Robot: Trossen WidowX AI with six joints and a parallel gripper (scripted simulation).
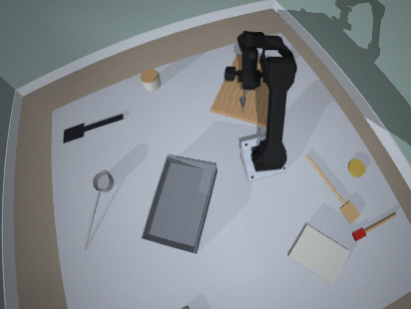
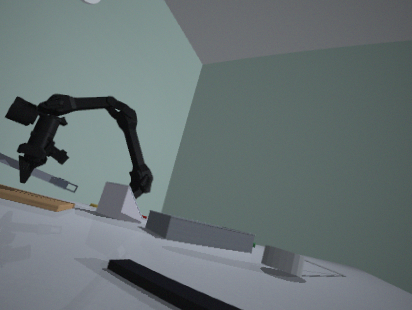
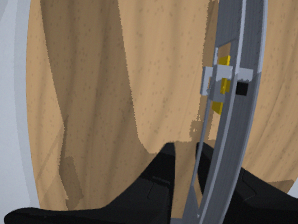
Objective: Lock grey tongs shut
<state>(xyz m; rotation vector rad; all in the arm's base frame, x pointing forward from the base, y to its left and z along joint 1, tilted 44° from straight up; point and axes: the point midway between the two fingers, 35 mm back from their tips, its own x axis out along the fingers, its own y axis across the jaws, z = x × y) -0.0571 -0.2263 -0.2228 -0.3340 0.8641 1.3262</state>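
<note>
My gripper tip is now 40 mm to the left of the wooden board, 30 mm above it and 20 mm past it. From my gripper tip the other things lie so: yellow disc 440 mm to the left, 310 mm behind, 30 mm below; grey roasting tin 400 mm to the left, 360 mm ahead, 10 mm below; lidded jar 400 mm ahead, 190 mm to the right, 10 mm below.
</note>
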